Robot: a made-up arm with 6 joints. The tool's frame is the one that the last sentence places. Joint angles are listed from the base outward.
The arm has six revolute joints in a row. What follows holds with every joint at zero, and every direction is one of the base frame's. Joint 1 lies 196.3 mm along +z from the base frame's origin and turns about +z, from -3.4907 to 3.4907 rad. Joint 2 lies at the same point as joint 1 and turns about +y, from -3.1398 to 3.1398 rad. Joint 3 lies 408.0 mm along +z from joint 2 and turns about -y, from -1.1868 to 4.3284 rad. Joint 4 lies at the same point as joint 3 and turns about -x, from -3.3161 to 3.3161 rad. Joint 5 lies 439.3 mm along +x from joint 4 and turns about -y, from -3.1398 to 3.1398 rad. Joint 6 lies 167.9 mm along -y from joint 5 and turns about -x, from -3.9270 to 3.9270 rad. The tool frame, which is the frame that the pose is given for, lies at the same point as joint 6; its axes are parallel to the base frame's.
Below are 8 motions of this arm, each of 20 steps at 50 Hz.
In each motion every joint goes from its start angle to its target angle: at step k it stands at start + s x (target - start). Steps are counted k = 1, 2, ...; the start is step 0. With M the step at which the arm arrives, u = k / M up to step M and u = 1 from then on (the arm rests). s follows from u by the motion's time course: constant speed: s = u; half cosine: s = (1 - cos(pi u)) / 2; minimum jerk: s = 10 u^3 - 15 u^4 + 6 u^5.
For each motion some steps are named. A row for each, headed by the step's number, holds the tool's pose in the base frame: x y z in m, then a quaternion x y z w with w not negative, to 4 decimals.
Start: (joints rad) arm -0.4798 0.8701 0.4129 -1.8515 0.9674 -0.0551
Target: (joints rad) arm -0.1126 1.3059 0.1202 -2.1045 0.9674 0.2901
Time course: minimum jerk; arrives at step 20
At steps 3, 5, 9, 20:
3: 0.5845 -0.2435 0.1111 0.5608 -0.2963 -0.6434 0.4286
5: 0.5827 -0.2195 0.0841 0.5524 -0.2601 -0.6605 0.4370
9: 0.5569 -0.1246 -0.0139 0.5039 -0.1173 -0.7170 0.4671
20: 0.4317 0.0371 -0.1583 0.3452 0.1447 -0.7784 0.5040

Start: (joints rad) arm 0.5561 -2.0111 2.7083 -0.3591 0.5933 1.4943
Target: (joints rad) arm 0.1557 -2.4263 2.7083 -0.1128 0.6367 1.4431
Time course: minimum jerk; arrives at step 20
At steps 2, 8, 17, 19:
2: -0.2770 -0.3557 -0.4188 -0.6307 0.2803 0.3786 0.6167
8: -0.2315 -0.2833 -0.4661 -0.6236 0.2466 0.3283 0.6652
17: -0.0845 -0.1832 -0.5194 -0.6260 0.1734 0.1976 0.7341
19: -0.0780 -0.1812 -0.5201 -0.6266 0.1707 0.1921 0.7358

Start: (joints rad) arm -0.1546 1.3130 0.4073 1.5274 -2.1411 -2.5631
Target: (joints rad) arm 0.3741 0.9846 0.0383 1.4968 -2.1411 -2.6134
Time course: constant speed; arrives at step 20
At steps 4, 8, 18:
4: 0.7866 -0.0468 0.0805 -0.1322 -0.1749 -0.8192 0.5299
8: 0.7758 0.0348 0.1024 -0.1227 -0.1817 -0.7903 0.5721
18: 0.7067 0.2226 0.1539 -0.0976 -0.1964 -0.7088 0.6705

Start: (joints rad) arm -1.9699 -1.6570 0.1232 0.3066 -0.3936 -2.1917
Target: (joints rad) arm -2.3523 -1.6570 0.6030 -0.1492 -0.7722 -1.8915
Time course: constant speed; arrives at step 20
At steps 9, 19, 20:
9: 0.1856 0.5978 0.5543 -0.0279 -0.7419 -0.0953 0.6631
19: 0.3360 0.5930 0.5199 -0.0745 -0.6876 -0.1578 0.7048
20: 0.3516 0.5901 0.5161 -0.0793 -0.6802 -0.1660 0.7095

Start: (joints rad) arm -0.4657 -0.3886 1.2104 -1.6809 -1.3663 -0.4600
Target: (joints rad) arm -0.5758 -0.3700 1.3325 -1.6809 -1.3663 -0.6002
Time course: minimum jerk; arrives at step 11
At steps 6, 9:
6: -0.0107 0.0276 1.0279 0.2381 0.0443 0.5532 0.7971
9: -0.0220 0.0360 1.0335 0.2429 0.0460 0.5391 0.8051

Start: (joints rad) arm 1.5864 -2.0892 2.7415 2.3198 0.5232 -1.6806
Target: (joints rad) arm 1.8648 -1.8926 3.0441 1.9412 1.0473 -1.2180
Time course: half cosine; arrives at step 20
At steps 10, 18, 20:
10: -0.0638 -0.1693 -0.3787 -0.4715 0.4094 0.7805 0.0304
18: -0.0207 -0.1497 -0.3289 0.3713 -0.3640 -0.8499 0.0860
20: -0.0185 -0.1485 -0.3262 0.3653 -0.3610 -0.8531 0.0916

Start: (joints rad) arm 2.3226 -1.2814 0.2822 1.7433 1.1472 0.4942
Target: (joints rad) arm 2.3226 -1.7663 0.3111 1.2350 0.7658 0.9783
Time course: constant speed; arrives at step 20
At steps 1, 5, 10, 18, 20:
1: 0.3699 -0.4317 0.7394 0.2278 -0.9140 -0.1831 0.2813
5: 0.4191 -0.4595 0.6804 0.2520 -0.8674 -0.2393 0.3561
10: 0.4732 -0.4861 0.5998 0.2776 -0.7987 -0.2981 0.4429
18: 0.5409 -0.5094 0.4603 0.3099 -0.6737 -0.3637 0.5638
20: 0.5540 -0.5115 0.4242 0.3167 -0.6411 -0.3746 0.5902

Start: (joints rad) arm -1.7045 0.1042 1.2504 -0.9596 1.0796 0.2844
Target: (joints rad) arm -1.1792 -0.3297 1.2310 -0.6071 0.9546 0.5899
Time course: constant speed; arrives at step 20
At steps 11, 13, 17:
11: -0.0971 -0.1622 1.0087 -0.3423 -0.8326 -0.3676 0.2333
13: -0.1004 -0.1299 1.0146 -0.3433 -0.8356 -0.3623 0.2293
17: -0.1177 -0.0672 1.0208 -0.3435 -0.8424 -0.3543 0.2166

